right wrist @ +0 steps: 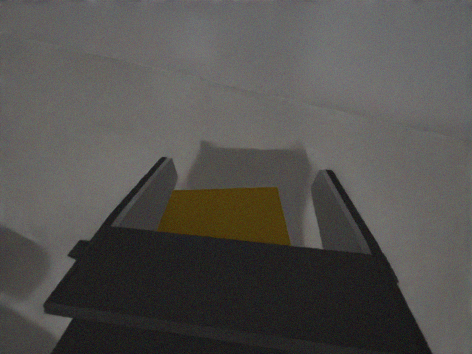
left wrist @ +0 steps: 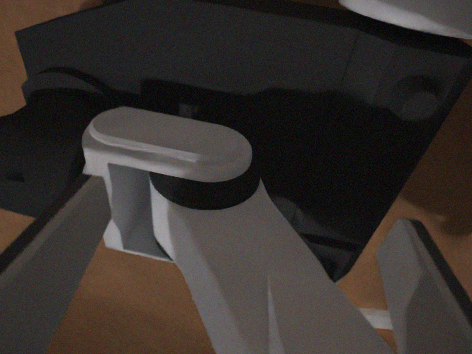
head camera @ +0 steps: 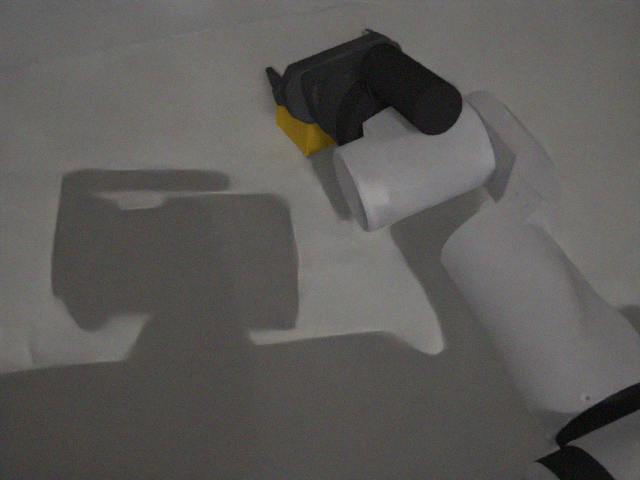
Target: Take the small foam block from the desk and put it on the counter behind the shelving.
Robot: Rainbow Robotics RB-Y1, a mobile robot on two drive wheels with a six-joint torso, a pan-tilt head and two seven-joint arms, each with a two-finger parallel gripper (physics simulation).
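Frame: origin at the robot's base, x ahead, y left, z up, level; metres.
Seen in the pictures: left gripper, fingertip midpoint: [left wrist: 246,215]; right gripper, fingertip midpoint: [right wrist: 243,173] [head camera: 319,56].
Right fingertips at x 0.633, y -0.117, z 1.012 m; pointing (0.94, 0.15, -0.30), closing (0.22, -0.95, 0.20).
Pixels of each thing's top centre, then the offset from my right fingertips to it. "spot": a spot on its surface instead. Level surfaces: height alone.
- small foam block, top centre: [right wrist: 226,228] [head camera: 327,90] 0.037 m back, 0.003 m right, 0.015 m down
- pale surface, surface height: 0.061 m down
- white robot part, surface spot: [left wrist: 225,240] spot: 0.813 m back, 0.169 m left, 0.626 m down
- brown floor, surface height: 1.011 m down
The small foam block [head camera: 297,129] [right wrist: 225,215] is yellow. In the head camera it shows below the dark right gripper, partly covered by it. In the right wrist view it lies between the spread fingers of my right gripper [right wrist: 246,166], nearer the left finger, its near part hidden by the gripper's body. The right gripper is open and holds nothing. My left gripper [left wrist: 246,215] is open and empty, above the robot's own dark base. A pale surface [head camera: 336,294] [right wrist: 100,125] lies under the block; whether it is desk or counter, I cannot tell. No shelving is recognisable.
My white right arm [head camera: 527,289] reaches in from the lower right of the head camera. Large robot shadows fall on the pale surface. In the left wrist view, the dark base [left wrist: 300,65] and a white robot part [left wrist: 225,240] stand over a brown floor [left wrist: 115,300].
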